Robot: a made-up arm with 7 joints. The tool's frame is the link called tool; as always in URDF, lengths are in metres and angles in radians.
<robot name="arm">
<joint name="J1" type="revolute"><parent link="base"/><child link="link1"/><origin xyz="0 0 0.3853"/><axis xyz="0 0 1"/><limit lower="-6.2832" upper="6.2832" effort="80" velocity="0.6"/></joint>
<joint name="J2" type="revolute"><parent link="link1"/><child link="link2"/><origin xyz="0 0 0" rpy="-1.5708 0 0"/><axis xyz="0 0 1"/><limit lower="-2.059" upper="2.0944" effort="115" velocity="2.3"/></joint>
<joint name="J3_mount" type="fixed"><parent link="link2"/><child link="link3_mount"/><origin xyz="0 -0.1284 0"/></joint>
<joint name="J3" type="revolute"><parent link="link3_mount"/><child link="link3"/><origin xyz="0 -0.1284 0" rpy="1.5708 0 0"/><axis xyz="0 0 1"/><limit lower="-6.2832" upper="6.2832" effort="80" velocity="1.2"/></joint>
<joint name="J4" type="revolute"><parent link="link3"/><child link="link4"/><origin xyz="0.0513 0 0" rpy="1.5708 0 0"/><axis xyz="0 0 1"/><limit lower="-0.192" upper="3.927" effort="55" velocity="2.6"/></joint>
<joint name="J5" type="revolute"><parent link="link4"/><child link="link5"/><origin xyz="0.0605 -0.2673 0" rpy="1.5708 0 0"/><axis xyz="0 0 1"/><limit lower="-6.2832" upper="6.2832" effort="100" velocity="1.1"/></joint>
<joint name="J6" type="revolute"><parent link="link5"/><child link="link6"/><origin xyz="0 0 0" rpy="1.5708 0 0"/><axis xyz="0 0 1"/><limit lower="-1.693" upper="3.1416" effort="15" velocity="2.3"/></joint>
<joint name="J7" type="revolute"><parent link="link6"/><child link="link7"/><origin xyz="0.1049 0.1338 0" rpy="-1.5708 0 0"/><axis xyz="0 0 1"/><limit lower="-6.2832" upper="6.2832" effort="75" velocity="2.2"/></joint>
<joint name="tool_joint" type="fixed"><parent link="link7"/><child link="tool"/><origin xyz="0 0 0"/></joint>
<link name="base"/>
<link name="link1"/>
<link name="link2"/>
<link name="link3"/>
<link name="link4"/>
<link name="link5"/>
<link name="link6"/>
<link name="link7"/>
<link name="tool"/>
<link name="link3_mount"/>
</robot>
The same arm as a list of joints. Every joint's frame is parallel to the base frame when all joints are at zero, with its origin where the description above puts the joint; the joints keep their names.
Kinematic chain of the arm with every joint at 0, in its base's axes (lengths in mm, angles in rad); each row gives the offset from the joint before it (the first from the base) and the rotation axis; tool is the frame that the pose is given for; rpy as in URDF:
J1: xyz 0.0 0.0 385.3 axis +z
J2: xyz 0.0 0.0 0.0 axis +y
J3: xyz 0.0 0.0 256.8 axis +z
J4: xyz 51.3 0.0 0.0 axis -y
J5: xyz 60.5 0.0 -267.3 axis -z
J6: xyz 0.0 0.0 0.0 axis +y
J7: xyz 104.9 0.0 -133.8 axis -z
tool: xyz 0.0 0.0 0.0 rpy -3.1416 0.0000 0.0000
Joint limits (rad, base to tool): -6.2832..6.2832 -2.0590..2.0944 -6.2832..6.2832 -0.1920..3.9270 -6.2832..6.2832 -1.6930..3.1416 -6.2832..6.2832

